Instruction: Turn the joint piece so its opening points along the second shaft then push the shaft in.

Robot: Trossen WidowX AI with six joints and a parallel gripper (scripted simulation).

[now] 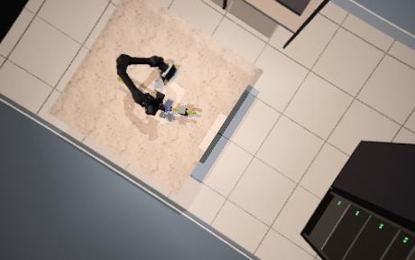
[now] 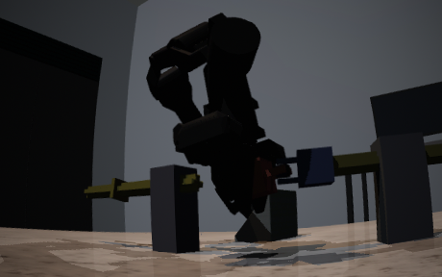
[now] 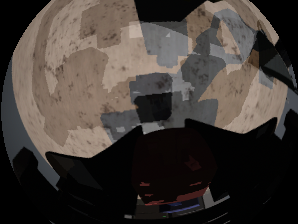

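My gripper tip is now 1 cm to the right of the red square joint piece and 4 cm below it.
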